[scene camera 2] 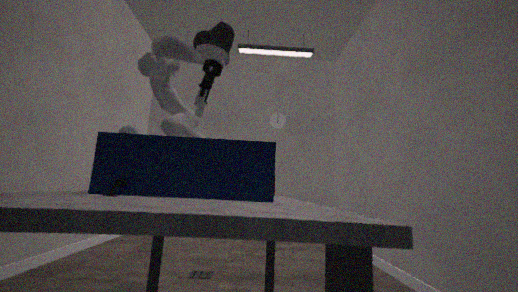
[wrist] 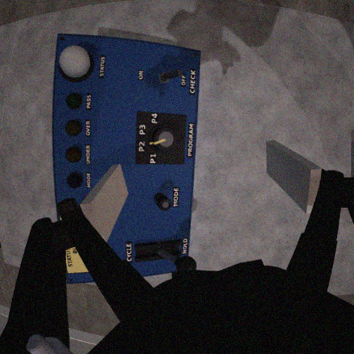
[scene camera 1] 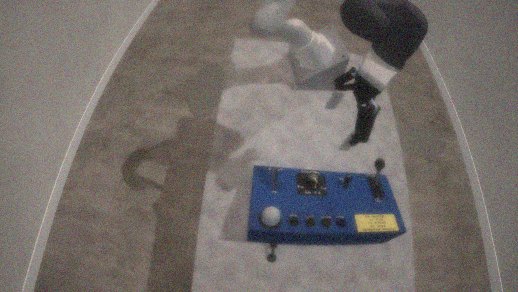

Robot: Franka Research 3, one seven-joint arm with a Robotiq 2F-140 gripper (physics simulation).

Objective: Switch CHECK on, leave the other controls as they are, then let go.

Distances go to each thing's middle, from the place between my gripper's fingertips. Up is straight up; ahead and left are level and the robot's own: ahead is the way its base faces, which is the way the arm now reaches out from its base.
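The blue control box (scene camera 2: 126,163) is 22 cm below my hand, and it's 15 cm ahead of my hand and 1 cm to the left of it.
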